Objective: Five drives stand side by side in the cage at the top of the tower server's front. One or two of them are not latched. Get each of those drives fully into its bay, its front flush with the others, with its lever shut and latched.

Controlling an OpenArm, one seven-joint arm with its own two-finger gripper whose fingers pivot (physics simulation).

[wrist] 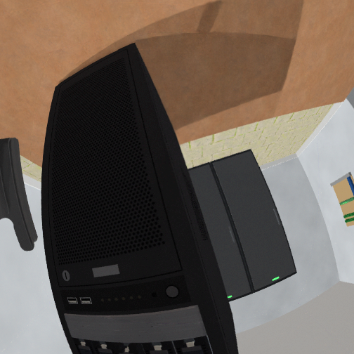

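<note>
The black tower server (105, 165) fills the left and middle of the wrist view, its mesh front facing me and its drive-cage end at the bottom. The near ends of the five drives (104, 346) show side by side at the bottom edge, each with a small bright metal piece. The rest of them is cut off, so I cannot tell which levers are latched or how far each drive sits in. One dark finger of my gripper (22, 215) shows at the left edge, beside the tower; the other finger is out of view. The gripper is open and apart from the drives.
A grey bar (135, 322) crosses the front between the drives and the panel with two USB ports and a round button (172, 291). Two dark grey boxes (250, 220) with green lights stand right of the tower. A brown surface (240, 65) carries shadows. A tan board (344, 197) shows at right.
</note>
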